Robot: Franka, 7 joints.
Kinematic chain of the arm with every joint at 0, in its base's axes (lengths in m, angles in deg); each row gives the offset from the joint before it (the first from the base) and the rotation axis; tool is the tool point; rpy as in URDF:
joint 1: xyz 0 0 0.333 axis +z
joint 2: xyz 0 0 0 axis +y
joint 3: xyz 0 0 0.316 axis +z
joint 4: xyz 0.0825 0 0 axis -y
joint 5: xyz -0.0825 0 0.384 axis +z
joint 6: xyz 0 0 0 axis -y
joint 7: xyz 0.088 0 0 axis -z
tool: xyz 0 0 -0.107 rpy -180 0 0
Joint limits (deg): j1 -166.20..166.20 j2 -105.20..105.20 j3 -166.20..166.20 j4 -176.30..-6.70 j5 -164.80..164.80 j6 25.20..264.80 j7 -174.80..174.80
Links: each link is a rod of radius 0.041 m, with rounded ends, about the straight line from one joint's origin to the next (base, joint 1, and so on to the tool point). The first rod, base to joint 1, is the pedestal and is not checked.
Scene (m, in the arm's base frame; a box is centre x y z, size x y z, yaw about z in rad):
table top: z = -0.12
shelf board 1: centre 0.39 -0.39 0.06 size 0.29 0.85 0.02 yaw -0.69
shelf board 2: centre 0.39 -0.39 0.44 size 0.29 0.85 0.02 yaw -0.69
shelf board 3: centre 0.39 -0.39 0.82 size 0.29 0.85 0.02 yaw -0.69
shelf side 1: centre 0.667 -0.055 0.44 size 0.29 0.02 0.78 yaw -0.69
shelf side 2: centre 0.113 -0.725 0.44 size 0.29 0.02 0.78 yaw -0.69
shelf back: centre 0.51 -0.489 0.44 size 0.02 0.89 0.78 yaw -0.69
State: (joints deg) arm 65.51 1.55 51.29 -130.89 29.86 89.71 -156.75
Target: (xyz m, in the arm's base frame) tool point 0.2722 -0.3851 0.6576
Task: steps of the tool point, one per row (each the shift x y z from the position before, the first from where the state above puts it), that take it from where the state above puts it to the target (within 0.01 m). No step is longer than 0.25 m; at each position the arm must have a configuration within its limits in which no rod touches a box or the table.
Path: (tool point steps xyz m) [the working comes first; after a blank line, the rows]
Joints at the target: 149.26 13.66 148.84 -103.67 49.80 80.10 -156.75
Straight joint move there: clear.

1: -0.1520 -0.1337 0.0252
2: -0.0775 -0.1939 0.0338
3: 0.0191 -0.2128 0.0428
4: 0.1160 -0.1833 0.0511
5: 0.1892 -0.1102 0.0574
6: 0.2202 -0.0091 0.0608
7: 0.1997 0.0966 0.0604

